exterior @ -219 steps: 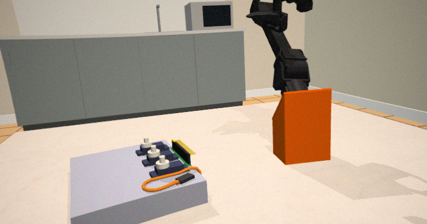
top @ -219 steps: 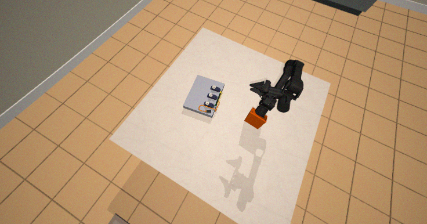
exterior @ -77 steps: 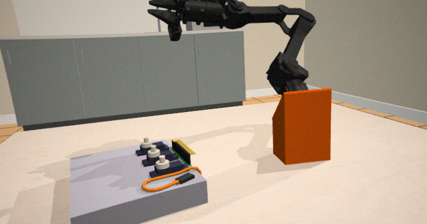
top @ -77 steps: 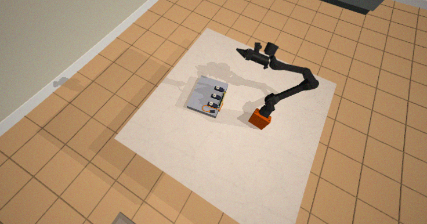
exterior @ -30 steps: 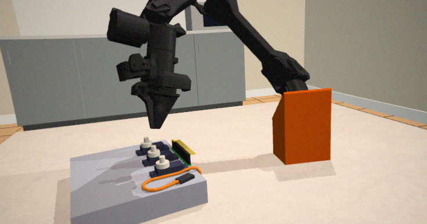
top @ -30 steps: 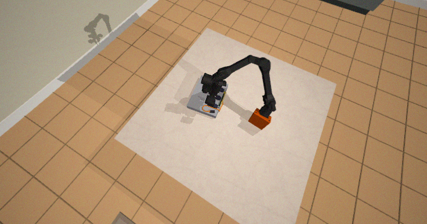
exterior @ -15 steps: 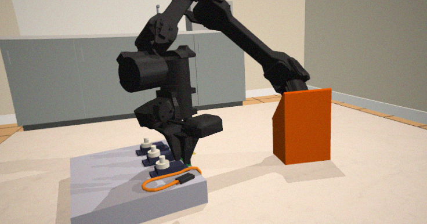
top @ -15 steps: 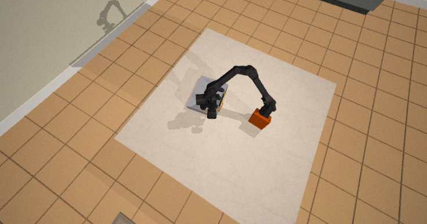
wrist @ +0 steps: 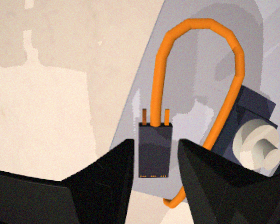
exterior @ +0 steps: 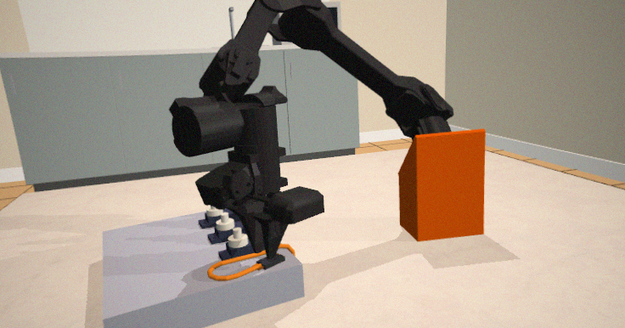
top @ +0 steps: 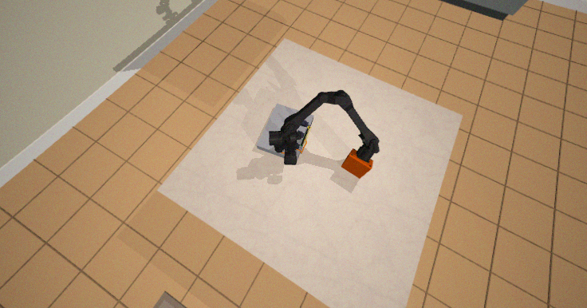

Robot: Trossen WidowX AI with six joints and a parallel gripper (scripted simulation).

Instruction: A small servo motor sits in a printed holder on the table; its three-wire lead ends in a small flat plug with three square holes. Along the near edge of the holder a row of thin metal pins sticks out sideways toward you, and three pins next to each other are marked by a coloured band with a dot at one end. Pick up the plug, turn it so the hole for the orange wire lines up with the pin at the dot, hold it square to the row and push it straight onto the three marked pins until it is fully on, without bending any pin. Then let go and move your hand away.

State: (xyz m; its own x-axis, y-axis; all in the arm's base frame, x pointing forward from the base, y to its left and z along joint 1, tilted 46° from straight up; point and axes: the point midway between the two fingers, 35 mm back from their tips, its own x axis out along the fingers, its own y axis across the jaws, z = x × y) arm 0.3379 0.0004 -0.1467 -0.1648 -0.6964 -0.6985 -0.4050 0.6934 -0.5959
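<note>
Right now the dark header strip is 3 cm behind my gripper tip and 13 cm to the right of it. The rest, counted from my gripper tip: grey printed holder (13 cm ahead, 12 cm to the right, 4 cm below).
</note>
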